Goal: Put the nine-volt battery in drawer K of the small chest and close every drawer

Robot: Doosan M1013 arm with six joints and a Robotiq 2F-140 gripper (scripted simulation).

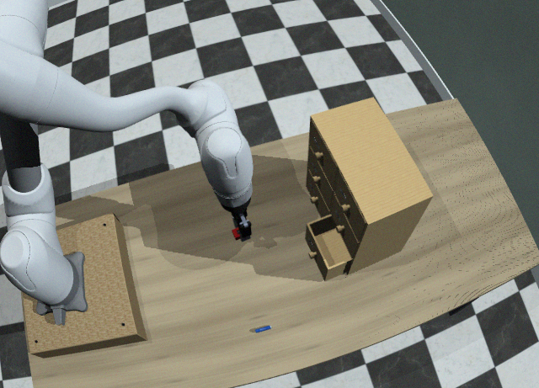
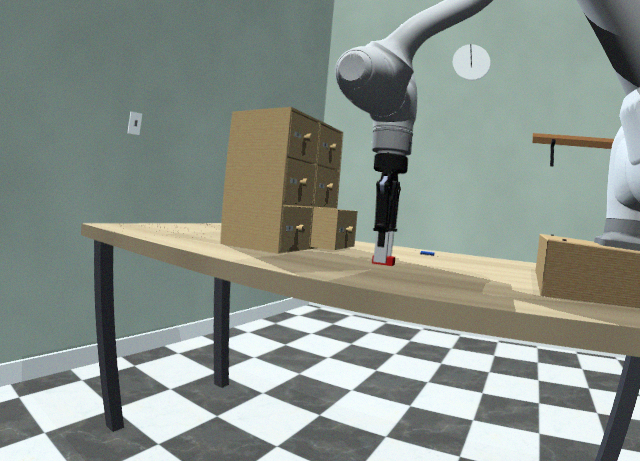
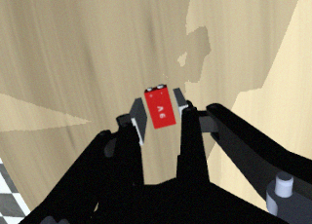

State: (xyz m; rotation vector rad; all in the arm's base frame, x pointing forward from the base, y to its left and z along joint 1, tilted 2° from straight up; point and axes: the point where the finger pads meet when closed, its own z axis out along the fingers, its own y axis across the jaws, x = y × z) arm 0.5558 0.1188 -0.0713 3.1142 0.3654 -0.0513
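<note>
Now: hand 30 mm above the red nine-volt battery and 10 mm short of it. The rest, counted from my hand: small blue object 290 mm to the right, 30 mm below, 10 mm ahead; then drawer 260 mm ahead, 110 mm to the right, 10 mm below.
</note>
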